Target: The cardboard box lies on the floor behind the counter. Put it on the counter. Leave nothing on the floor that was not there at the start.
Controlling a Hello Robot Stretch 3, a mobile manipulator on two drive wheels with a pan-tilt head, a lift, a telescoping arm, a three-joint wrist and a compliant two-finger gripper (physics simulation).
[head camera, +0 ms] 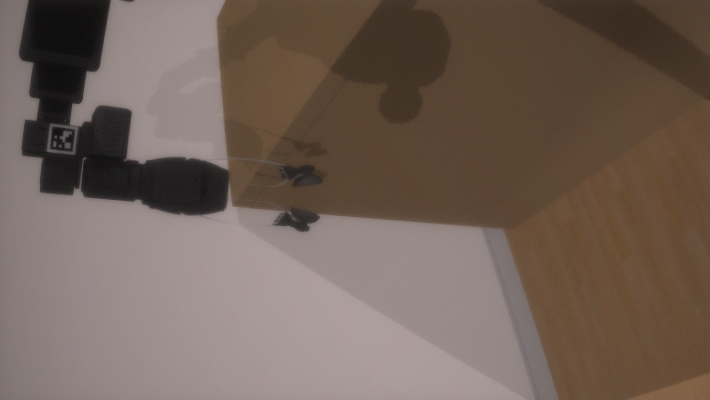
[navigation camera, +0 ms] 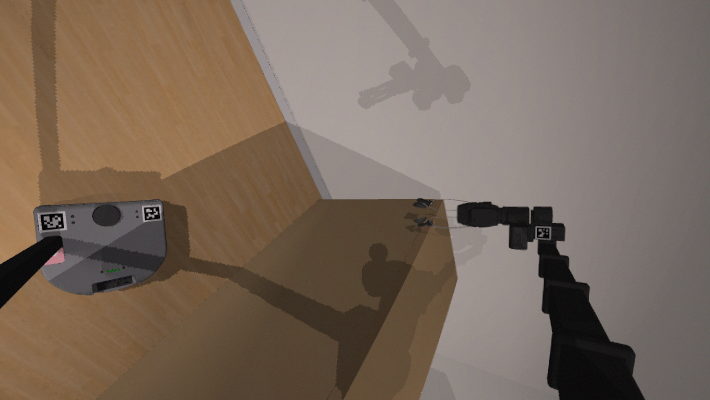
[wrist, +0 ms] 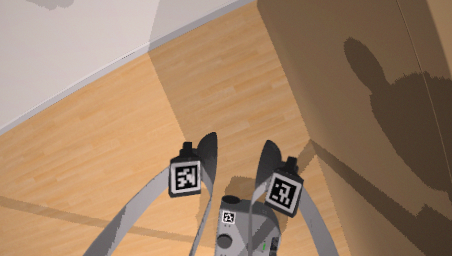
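Where they show: gripper, fingertip midpoint: (head camera: 319, 199) (navigation camera: 413, 212); robot's base, origin of the base link: (navigation camera: 107, 214).
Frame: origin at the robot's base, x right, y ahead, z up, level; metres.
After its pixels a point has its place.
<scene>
A large plain brown block (head camera: 450, 150) {x 0.867, y -0.163, z 0.537 m} (navigation camera: 310, 250) {x 0.724, y -0.244, z 0.374 m} (wrist: 310, 50), which looks like the counter, stands on the floor and reaches the pale wall. The cardboard box cannot be made out in these views. My gripper (head camera: 307, 198) {x 0.658, y -0.022, z 0.960 m} (navigation camera: 423, 212) {x 0.658, y -0.022, z 0.960 m} (wrist: 239, 154) {x 0.658, y -0.022, z 0.960 m} is open, with a gap between its fingertips and nothing held. In the head and navigation views it overlaps one end of the block near its upper edge and casts a small shadow on it. In the wrist view the fingers point down past the block's side, toward the floor. Whether they touch the block is unclear.
The pale wall (head camera: 150, 300) {x 1.075, y 0.188, z 1.089 m} (navigation camera: 575, 100) {x 0.997, y 0.326, z 1.410 m} (wrist: 75, 50) meets the wooden floor (head camera: 625, 250) {x 0.734, y 0.029, z 0.001 m} (navigation camera: 150, 100) {x 0.160, y 0.484, z 0.000 m} (wrist: 100, 140) at a grey baseboard. My base (navigation camera: 145, 240) {x 0.102, y -0.101, z 0.160 m} (wrist: 250, 225) stands beside the block. My extended arm (head camera: 65, 35) {x 0.353, y -0.086, z 1.298 m} (navigation camera: 575, 310) {x 0.326, y -0.086, z 1.299 m} crosses in front of the wall.
</scene>
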